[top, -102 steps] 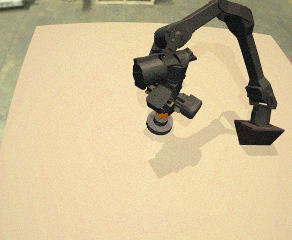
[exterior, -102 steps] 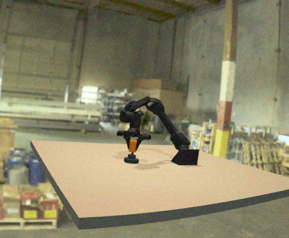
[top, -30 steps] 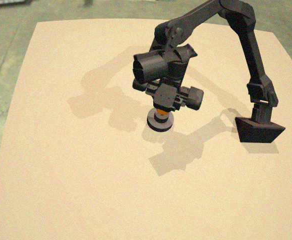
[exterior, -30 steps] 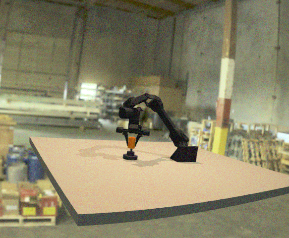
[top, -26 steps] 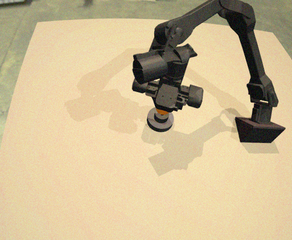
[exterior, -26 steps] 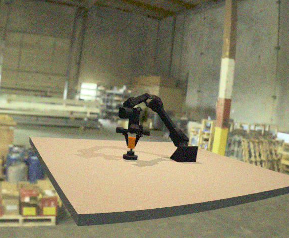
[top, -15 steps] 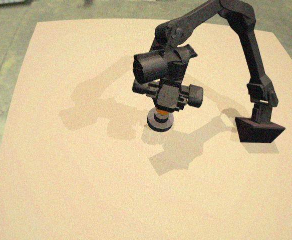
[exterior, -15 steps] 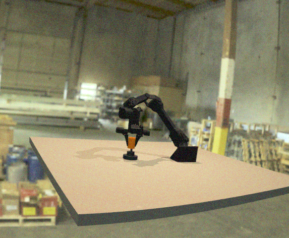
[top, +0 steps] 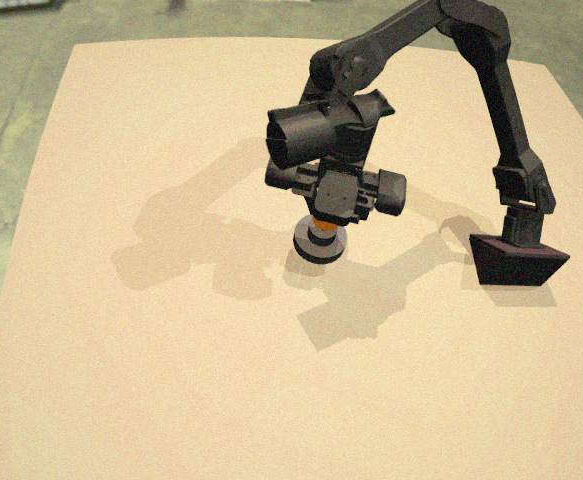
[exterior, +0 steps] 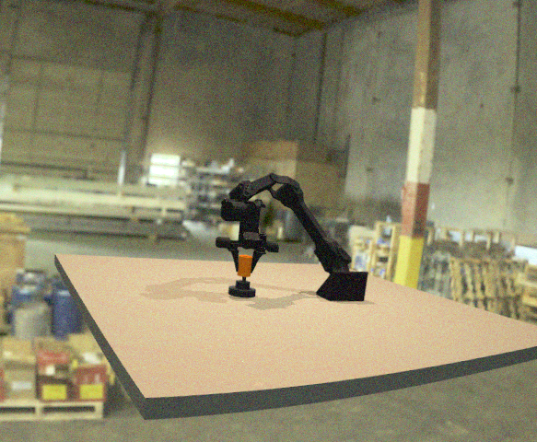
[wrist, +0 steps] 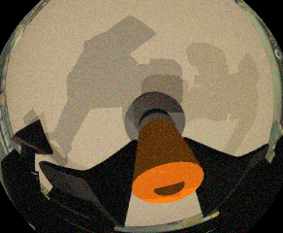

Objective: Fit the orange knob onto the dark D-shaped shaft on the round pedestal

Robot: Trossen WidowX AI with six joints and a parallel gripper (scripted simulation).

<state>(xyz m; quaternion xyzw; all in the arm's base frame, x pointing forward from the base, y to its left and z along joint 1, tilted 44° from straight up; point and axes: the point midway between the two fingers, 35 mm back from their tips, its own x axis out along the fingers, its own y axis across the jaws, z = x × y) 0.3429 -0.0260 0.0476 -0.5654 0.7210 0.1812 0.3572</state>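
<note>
My gripper tip is 2 cm below the orange knob. Round my gripper tip: pedestal 4 cm below.
</note>
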